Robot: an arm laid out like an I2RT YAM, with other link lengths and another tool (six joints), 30 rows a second.
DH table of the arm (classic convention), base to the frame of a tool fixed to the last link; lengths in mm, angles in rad. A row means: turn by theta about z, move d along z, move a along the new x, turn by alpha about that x. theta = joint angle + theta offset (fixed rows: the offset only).
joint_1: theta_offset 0, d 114.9, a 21.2, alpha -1.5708
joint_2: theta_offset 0, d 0, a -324.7, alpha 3.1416
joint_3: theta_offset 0.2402, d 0, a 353.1, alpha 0
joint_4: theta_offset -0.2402, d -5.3, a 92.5, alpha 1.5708
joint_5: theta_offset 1.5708, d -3.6, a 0, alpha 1.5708
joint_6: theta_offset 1.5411, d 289, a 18.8, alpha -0.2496
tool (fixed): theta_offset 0, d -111.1, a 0, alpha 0
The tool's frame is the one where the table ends.
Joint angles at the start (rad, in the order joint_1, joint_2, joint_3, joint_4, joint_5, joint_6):
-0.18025 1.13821 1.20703 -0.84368 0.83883 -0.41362
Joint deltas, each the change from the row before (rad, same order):
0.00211 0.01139 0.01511 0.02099 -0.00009 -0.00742
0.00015 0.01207 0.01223 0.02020 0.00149 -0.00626
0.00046 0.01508 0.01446 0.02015 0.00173 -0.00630
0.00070 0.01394 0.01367 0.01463 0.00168 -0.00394
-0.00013 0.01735 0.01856 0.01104 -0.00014 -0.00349
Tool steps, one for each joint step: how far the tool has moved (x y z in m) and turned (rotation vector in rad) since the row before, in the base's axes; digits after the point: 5 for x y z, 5 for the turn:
0.00672 -0.00047 0.00632 -0.00689 -0.01826 0.00560
0.00604 -0.00120 0.00479 -0.00681 -0.01473 0.00187
0.00689 -0.00125 0.00481 -0.00685 -0.01384 0.00193
0.00588 -0.00096 0.00395 -0.00505 -0.01070 0.00111
0.00654 -0.00122 0.00431 -0.00337 -0.00919 0.00145

